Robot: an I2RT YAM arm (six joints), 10 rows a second.
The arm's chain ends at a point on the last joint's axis. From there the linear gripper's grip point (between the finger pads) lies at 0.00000 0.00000 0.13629 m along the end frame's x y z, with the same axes.
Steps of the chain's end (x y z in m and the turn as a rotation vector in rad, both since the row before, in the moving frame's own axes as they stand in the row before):
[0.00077, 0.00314, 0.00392, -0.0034, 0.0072, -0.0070]
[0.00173, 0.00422, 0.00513, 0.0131, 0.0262, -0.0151]
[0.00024, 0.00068, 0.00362, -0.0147, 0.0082, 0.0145]
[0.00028, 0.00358, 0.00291, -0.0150, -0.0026, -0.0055]
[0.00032, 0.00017, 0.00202, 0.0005, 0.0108, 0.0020]
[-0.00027, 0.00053, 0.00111, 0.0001, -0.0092, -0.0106]
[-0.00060, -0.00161, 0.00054, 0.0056, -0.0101, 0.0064]
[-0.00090, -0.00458, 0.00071, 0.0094, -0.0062, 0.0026]
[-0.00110, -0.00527, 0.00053, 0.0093, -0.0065, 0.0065]
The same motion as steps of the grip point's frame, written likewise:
[0.00175, 0.00360, 0.00392, -0.0034, 0.0072, -0.0070]
[0.00529, 0.00241, 0.00507, 0.0131, 0.0262, -0.0151]
[0.00134, 0.00269, 0.00360, -0.0147, 0.0082, 0.0145]
[-0.00007, 0.00563, 0.00289, -0.0150, -0.0026, -0.0055]
[0.00179, 0.00010, 0.00201, 0.0005, 0.0108, 0.0020]
[-0.00152, 0.00052, 0.00110, 0.0001, -0.0092, -0.0106]
[-0.00197, -0.00238, 0.00053, 0.0056, -0.0101, 0.0064]
[-0.00174, -0.00586, 0.00070, 0.0094, -0.0062, 0.0026]
[-0.00198, -0.00654, 0.00052, 0.0093, -0.0065, 0.0065]

